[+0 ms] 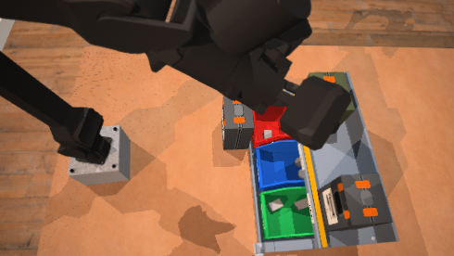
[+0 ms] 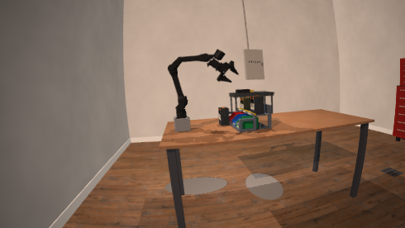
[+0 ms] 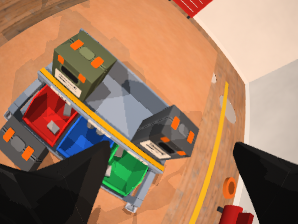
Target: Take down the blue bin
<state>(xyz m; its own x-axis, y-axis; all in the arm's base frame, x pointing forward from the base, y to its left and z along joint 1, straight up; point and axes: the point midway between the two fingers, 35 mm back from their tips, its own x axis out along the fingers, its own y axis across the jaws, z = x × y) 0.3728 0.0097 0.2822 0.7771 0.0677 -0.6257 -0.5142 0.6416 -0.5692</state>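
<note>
Right now the yellow rail is 10 cm ahead of my hand, 4 cm to the left of it and 26 cm below it. The rest, counted from my hand: blue open bin (7 cm ahead, 4 cm to the left, 33 cm below); then green bin (9 cm ahead, 7 cm to the right, 33 cm below); then olive case (12 cm ahead, 16 cm to the left, 22 cm below).
</note>
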